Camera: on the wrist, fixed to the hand. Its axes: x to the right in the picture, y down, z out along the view.
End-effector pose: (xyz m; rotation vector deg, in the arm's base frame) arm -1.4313 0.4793 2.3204 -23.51 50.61 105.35
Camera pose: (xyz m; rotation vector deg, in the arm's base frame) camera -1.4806 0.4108 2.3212 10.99 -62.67 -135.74
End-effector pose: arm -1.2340 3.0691 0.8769 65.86 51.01 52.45
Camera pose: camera -1.3010 3.0759 0.9277 78.78 3.80 143.01
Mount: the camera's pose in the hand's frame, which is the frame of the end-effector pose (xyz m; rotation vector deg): -0.0236 0.0595 -0.0550 -11.82 26.15 87.33
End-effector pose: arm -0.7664 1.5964 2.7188 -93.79 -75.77 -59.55
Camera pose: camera -0.7176 1.5278 2.7127 -100.39 25.95 -26.51
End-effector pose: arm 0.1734 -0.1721 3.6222 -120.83 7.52 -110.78
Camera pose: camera 0.1237 -0.2309 3.5876 -49.29 86.77 -72.15
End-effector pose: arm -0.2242 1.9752 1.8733 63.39 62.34 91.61
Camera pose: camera -0.2825 1.9297 1.9138 -70.63 -5.01 -142.43
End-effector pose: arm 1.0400 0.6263 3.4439 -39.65 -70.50 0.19
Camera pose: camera 1.1001 0.6387 3.3860 -89.51 -2.69 53.29
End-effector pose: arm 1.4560 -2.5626 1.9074 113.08 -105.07 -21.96
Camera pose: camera 1.4275 -2.5355 1.9821 7.38 -126.28 18.63
